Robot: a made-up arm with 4 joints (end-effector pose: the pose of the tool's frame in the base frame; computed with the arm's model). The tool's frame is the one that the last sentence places. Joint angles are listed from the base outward.
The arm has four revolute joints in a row. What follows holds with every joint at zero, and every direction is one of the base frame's.
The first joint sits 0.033 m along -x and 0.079 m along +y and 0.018 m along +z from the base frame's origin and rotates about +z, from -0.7 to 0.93 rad.
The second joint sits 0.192 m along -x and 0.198 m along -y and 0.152 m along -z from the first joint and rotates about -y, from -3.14 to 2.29 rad.
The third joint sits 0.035 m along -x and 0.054 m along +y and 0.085 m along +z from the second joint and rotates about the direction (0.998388, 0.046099, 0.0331), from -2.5 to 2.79 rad.
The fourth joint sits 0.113 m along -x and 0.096 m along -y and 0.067 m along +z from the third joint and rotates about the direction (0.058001, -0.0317, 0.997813), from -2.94 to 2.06 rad.
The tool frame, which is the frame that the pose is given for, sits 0.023 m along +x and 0.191 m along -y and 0.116 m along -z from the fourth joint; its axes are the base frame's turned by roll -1.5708, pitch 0 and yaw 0 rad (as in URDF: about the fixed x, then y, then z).
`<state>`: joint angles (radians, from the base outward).
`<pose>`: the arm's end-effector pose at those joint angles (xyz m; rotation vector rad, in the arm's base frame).
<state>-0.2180 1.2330 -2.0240 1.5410</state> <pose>-0.4057 -0.0002 -0.0441 2.9582 -0.8761 -0.3201</pose>
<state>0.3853 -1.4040 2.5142 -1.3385</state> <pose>-0.2528 -0.0338 0.2101 0.7560 2.6789 0.3028</pose>
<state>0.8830 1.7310 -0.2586 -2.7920</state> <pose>-0.0940 -0.1101 -0.3832 0.6029 1.1552 -0.7471</pose>
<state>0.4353 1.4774 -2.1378 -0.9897</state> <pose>-0.4491 -0.1882 -0.4293 0.8280 -0.0892 2.8720</pose>
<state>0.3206 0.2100 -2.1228 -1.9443</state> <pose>-0.5130 -0.2445 -0.0955 1.0999 0.7258 2.6990</pose>
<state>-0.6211 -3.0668 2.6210 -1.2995</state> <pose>0.0880 -0.0181 -0.1237 -1.3539 -1.3389 0.3676</pose>
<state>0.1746 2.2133 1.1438 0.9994</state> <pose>-0.1311 -0.1041 -0.0588 0.2475 3.0792 0.2514</pose>
